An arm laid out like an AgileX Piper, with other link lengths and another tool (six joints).
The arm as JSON. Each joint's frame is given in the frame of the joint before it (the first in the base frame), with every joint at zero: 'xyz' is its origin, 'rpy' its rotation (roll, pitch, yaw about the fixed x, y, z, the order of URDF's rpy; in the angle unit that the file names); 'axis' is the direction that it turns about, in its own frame. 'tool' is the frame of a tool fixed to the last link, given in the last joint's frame.
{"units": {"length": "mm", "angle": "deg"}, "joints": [
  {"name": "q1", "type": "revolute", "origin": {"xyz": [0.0, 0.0, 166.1], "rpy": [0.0, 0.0, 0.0]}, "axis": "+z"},
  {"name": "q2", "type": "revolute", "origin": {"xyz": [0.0, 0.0, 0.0], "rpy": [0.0, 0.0, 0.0]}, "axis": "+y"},
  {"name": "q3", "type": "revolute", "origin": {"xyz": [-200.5, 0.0, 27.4], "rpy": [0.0, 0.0, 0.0]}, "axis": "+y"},
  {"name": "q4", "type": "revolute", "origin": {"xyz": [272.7, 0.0, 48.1], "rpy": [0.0, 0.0, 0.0]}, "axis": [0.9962, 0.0, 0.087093]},
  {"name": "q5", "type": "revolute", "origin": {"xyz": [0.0, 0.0, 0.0], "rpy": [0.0, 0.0, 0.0]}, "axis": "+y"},
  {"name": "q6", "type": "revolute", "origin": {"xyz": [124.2, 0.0, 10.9], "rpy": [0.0, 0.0, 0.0]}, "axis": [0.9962, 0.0, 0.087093]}
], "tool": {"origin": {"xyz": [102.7, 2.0, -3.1], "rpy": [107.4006, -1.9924, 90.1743]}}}
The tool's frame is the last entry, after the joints.
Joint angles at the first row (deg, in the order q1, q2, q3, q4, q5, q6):
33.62, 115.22, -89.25, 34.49, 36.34, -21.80
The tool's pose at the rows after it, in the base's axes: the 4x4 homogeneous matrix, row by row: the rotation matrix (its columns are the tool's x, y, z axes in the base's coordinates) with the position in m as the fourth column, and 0 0 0 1 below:
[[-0.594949 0.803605 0.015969 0.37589], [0.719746 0.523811 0.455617 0.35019], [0.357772 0.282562 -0.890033 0.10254], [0 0 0 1]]
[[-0.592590 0.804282 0.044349 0.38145], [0.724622 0.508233 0.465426 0.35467], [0.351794 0.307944 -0.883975 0.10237], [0 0 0 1]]
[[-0.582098 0.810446 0.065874 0.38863], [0.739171 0.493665 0.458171 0.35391], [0.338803 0.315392 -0.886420 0.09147], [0 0 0 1]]
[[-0.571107 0.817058 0.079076 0.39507], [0.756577 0.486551 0.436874 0.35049], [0.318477 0.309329 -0.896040 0.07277], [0 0 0 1]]
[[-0.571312 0.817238 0.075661 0.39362], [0.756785 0.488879 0.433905 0.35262], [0.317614 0.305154 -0.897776 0.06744], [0 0 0 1]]
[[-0.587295 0.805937 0.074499 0.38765], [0.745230 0.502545 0.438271 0.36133], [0.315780 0.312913 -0.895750 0.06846], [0 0 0 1]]
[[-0.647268 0.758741 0.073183 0.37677], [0.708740 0.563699 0.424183 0.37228], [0.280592 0.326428 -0.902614 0.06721], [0 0 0 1]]
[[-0.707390 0.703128 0.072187 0.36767], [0.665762 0.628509 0.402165 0.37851], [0.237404 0.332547 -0.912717 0.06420], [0 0 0 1]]
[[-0.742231 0.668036 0.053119 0.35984], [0.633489 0.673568 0.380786 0.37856], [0.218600 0.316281 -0.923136 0.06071], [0 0 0 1]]
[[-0.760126 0.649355 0.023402 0.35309], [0.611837 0.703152 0.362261 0.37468], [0.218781 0.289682 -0.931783 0.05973], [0 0 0 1]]
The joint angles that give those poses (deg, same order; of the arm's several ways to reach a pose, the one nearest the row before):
34.12, 114.78, -91.14, 34.75, 35.86, -21.80
34.61, 115.46, -91.38, 34.96, 33.48, -21.80
34.67, 117.11, -91.39, 34.67, 30.98, -21.81
34.61, 119.52, -91.39, 33.85, 28.61, -21.81
34.98, 120.21, -91.39, 33.91, 28.09, -21.81
36.22, 120.21, -91.39, 34.05, 27.58, -21.97
37.95, 120.32, -91.39, 34.05, 27.58, -25.14
39.09, 120.50, -91.39, 33.98, 28.13, -29.13
39.34, 120.50, -91.39, 33.82, 30.00, -31.57
39.00, 120.08, -91.39, 33.54, 32.79, -32.68

